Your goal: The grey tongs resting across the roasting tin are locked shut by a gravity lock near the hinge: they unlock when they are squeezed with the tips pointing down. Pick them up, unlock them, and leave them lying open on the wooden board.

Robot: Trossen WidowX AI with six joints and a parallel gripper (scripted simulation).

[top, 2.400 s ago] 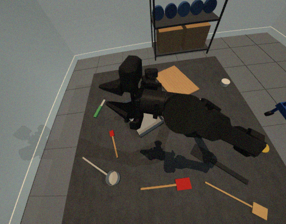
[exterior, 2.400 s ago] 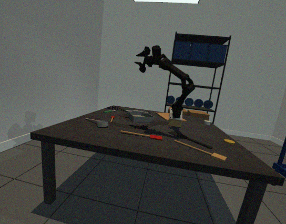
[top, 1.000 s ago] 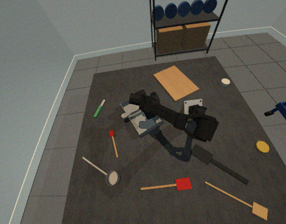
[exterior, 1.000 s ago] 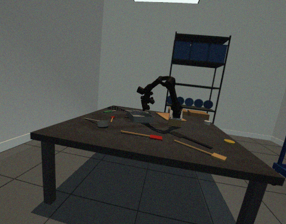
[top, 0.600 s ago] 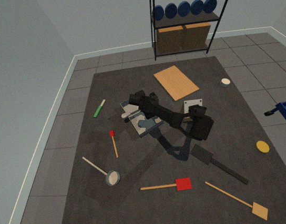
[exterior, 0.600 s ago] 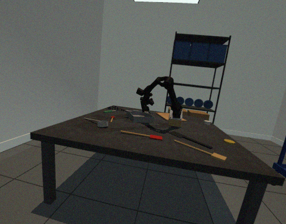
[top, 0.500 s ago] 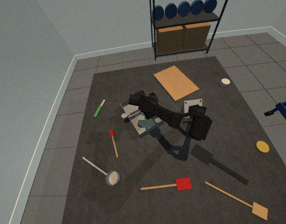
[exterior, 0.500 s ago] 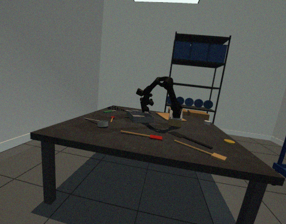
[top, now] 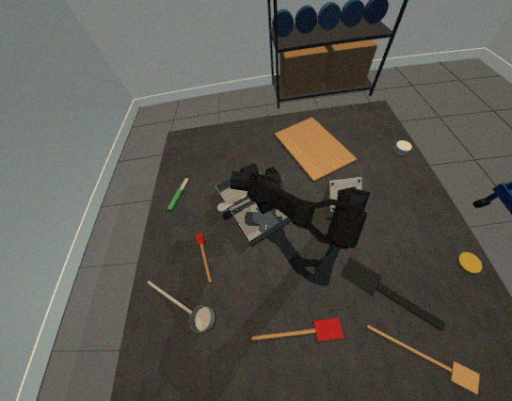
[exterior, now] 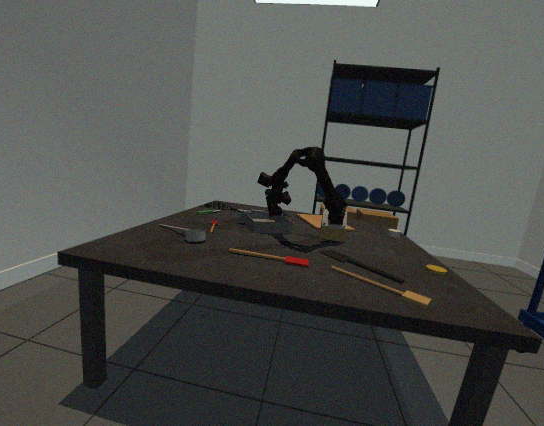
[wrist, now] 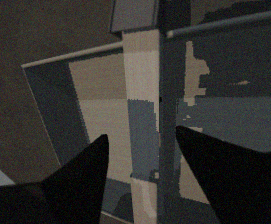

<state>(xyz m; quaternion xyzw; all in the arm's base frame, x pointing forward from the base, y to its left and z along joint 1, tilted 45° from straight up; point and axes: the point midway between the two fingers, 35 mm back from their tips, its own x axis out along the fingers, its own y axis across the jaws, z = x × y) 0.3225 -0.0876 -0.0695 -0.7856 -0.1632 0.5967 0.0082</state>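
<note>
The metal roasting tin lies 30 mm to the left of my gripper tip, 30 mm below it and 20 mm ahead of it. Round my gripper tip: wooden board 320 mm behind, 230 mm to the right, 50 mm below; black spatula 440 mm to the left, 370 mm behind, 60 mm below; red-headed spatula 520 mm to the left, 80 mm behind, 50 mm below.
</note>
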